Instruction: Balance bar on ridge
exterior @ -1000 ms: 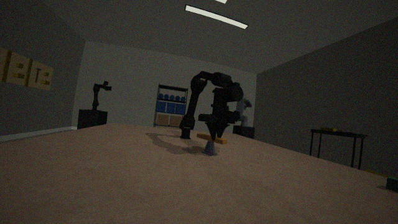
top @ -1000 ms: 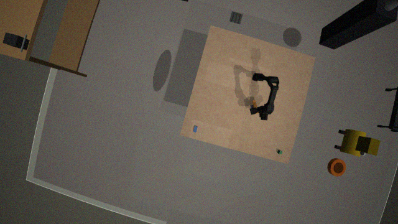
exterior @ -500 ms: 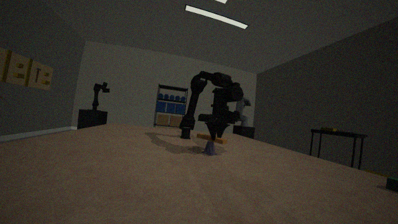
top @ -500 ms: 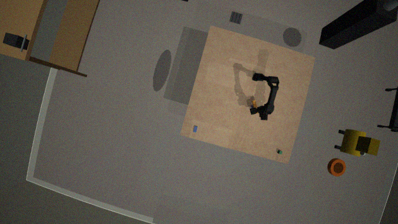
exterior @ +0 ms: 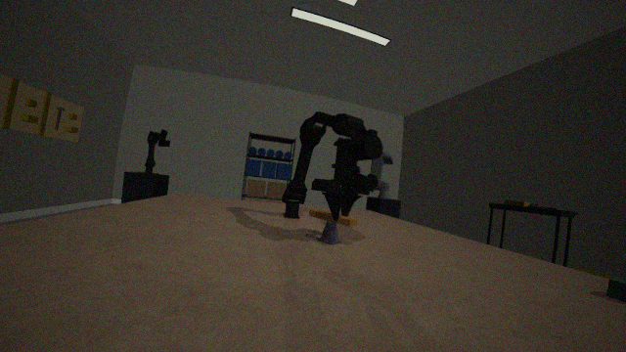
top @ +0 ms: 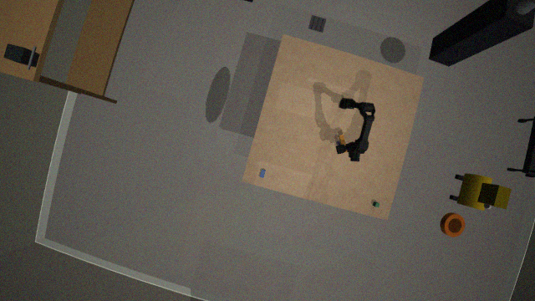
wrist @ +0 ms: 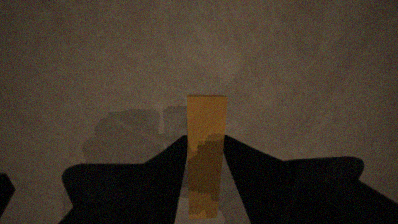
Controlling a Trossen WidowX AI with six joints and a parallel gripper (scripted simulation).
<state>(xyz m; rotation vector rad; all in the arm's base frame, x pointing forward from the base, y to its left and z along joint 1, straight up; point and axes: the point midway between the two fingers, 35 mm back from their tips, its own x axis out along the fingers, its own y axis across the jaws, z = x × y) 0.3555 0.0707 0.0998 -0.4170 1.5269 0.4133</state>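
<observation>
My gripper tip is 20 mm past the bar and 10 mm to the left of it. Also, from my gripper tip: small blue block 380 mm ahead, 570 mm to the right, 60 mm below; then ridge 20 mm behind, 10 mm to the right, 10 mm below; then small green block 380 mm ahead, 430 mm to the left, 50 mm below.
</observation>
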